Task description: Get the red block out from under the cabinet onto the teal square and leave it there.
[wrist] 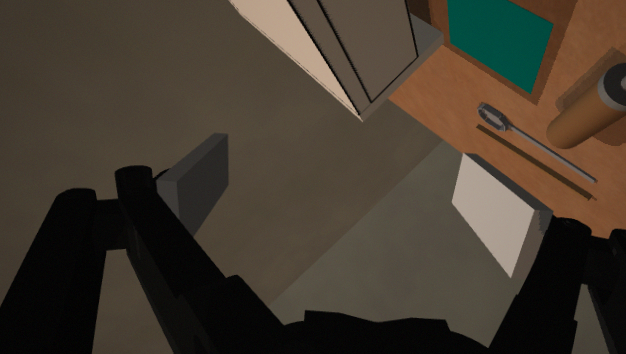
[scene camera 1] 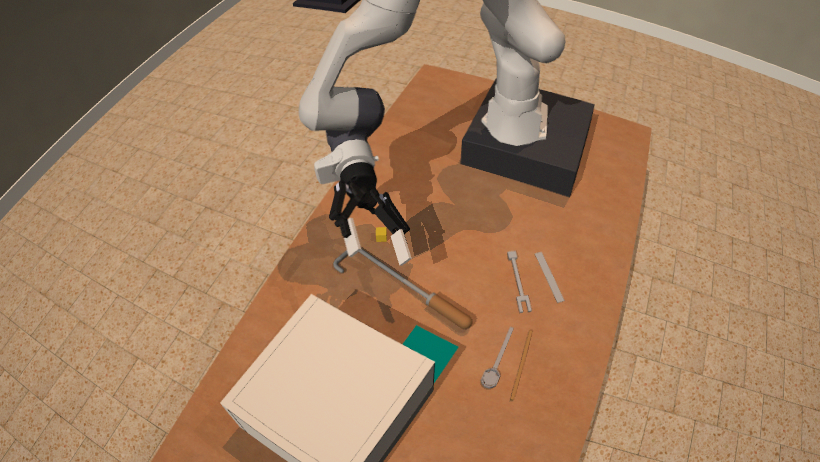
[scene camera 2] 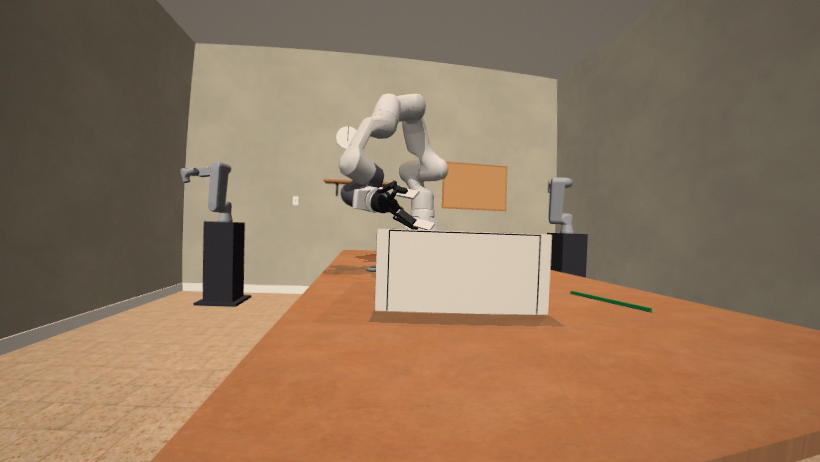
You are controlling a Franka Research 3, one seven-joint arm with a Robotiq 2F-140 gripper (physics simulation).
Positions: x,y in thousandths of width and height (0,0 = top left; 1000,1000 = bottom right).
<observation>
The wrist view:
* my gripper: 549,479
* round-headed tool: 792,335
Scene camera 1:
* my gripper: 465,557
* teal square: 537,761
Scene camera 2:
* my gripper: 518,458
</observation>
